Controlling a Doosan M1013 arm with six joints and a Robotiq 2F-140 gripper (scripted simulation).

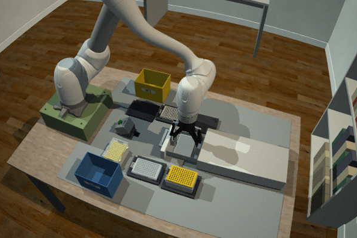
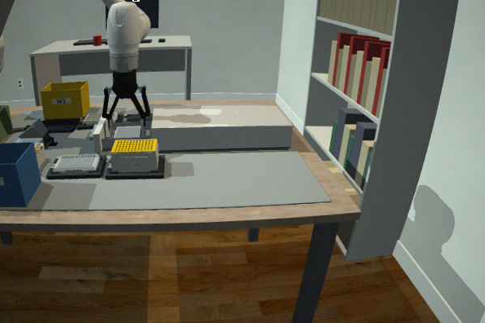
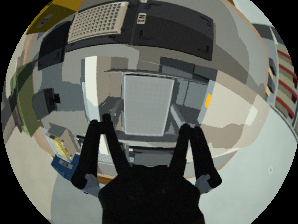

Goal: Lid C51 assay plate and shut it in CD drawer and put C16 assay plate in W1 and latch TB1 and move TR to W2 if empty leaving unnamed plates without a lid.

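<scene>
My hand is 10 mm above the grey plate lid. Also, from my hand: cooler CD (170 mm ahead, 10 mm below); then black plate (20 mm below); then cooler drawer (40 mm ahead, 20 mm below).
</scene>
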